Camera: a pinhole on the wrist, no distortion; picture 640 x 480 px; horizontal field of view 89.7 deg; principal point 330.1 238.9 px. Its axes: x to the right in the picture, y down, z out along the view. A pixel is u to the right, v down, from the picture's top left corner.
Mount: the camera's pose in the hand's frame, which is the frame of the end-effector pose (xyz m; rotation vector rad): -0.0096 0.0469 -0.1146 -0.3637 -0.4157 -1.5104
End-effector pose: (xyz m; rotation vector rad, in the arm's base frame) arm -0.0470 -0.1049 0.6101 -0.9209 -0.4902 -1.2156
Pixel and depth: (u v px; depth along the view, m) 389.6 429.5 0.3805
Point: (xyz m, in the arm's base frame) 0.2166 0.0005 0.8503
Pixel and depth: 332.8 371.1 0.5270
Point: 0.3457 0.0965 0.8503
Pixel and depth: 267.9 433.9 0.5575
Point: 0.4888 0.0165 0.8871
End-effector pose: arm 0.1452 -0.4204 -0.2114 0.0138 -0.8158 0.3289
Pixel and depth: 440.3 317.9 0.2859
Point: 0.0168 -0.3367 -0.0587
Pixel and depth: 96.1 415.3 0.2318
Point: 0.1138 -0.0980 -0.1628
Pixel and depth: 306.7 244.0 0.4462
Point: -0.1387 -0.1879 -0.0785
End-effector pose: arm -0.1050 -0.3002 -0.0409 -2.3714 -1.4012 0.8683
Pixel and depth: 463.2 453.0 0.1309
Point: -0.0501 -0.2721 -0.1220
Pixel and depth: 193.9 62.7 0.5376
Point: -0.0186 -0.8509 -0.3553
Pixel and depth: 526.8 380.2 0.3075
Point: -0.1908 -0.2368 -0.2962
